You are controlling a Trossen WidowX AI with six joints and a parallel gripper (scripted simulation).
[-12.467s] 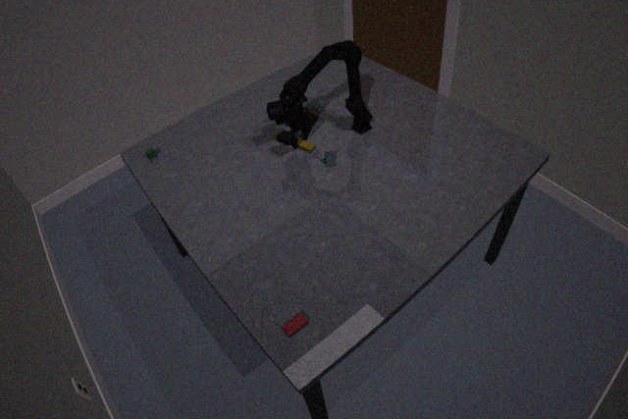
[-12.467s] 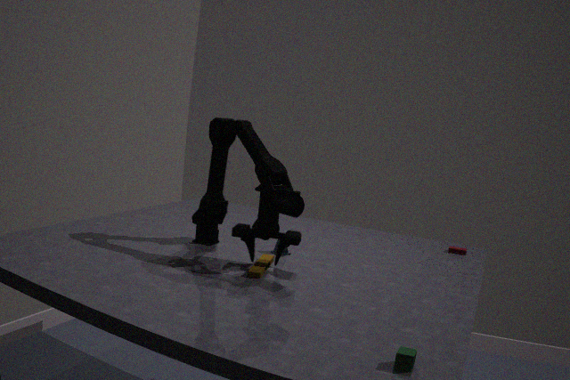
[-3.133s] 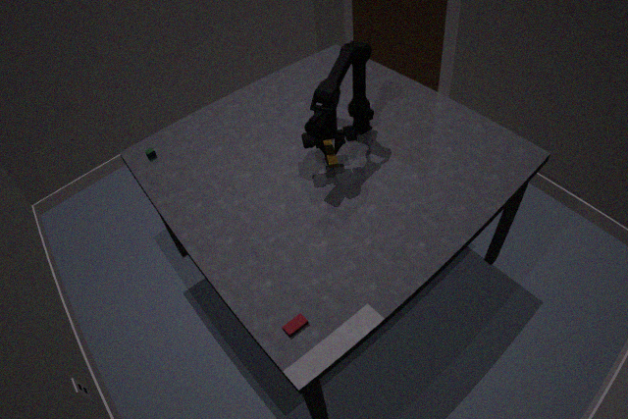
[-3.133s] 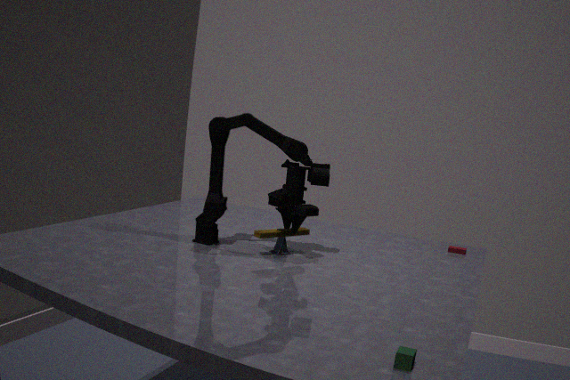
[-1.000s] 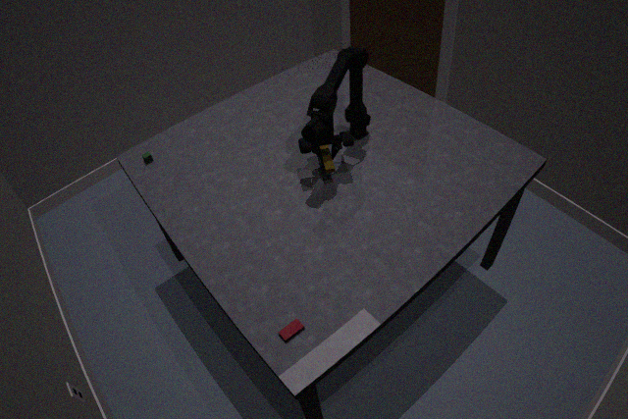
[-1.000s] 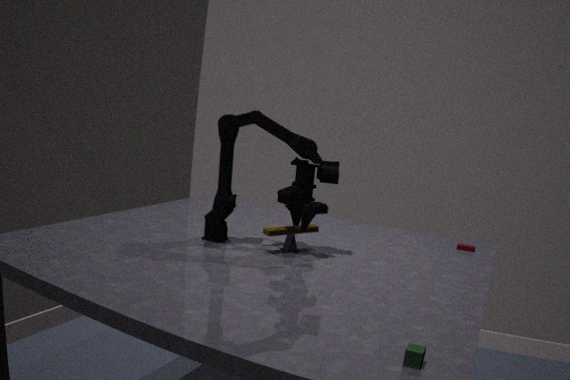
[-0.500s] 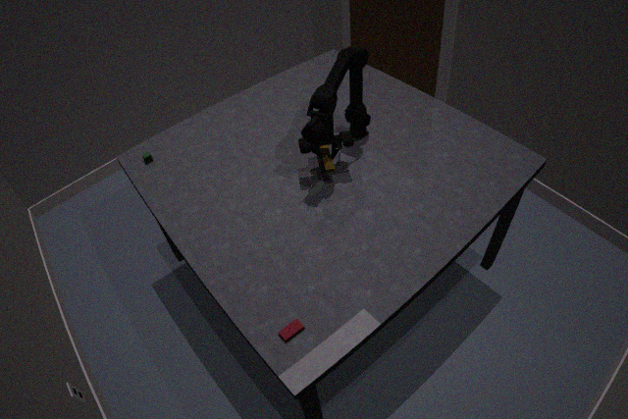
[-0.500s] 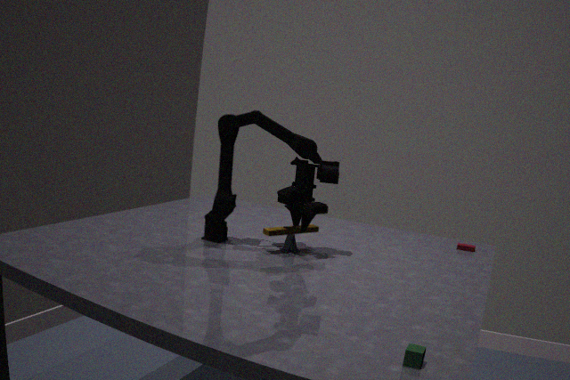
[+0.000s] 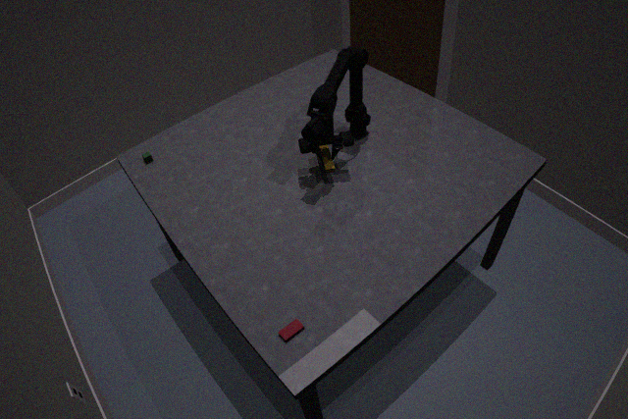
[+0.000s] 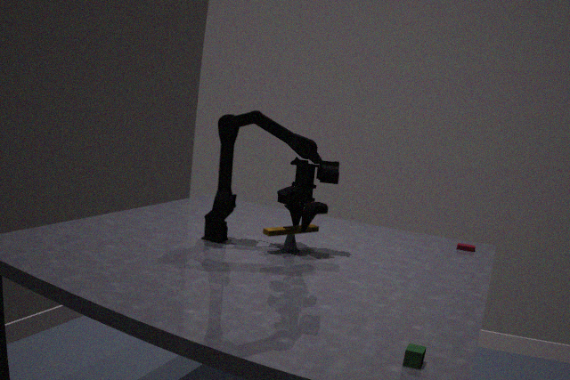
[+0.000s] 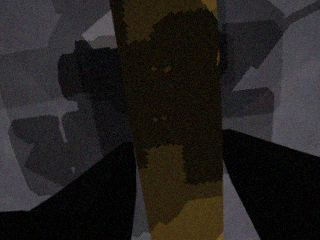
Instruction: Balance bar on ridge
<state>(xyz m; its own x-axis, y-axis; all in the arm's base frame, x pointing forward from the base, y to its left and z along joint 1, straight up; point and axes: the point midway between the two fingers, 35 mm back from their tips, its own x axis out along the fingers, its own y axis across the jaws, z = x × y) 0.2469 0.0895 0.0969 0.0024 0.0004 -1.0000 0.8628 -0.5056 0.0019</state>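
Right now my gripper tip is 30 mm to the left of the yellow bar and 10 mm past it. Round my gripper tip: green cube 590 mm to the right, 490 mm ahead, 50 mm below; then red block 490 mm ahead, 410 mm to the left, 50 mm below.
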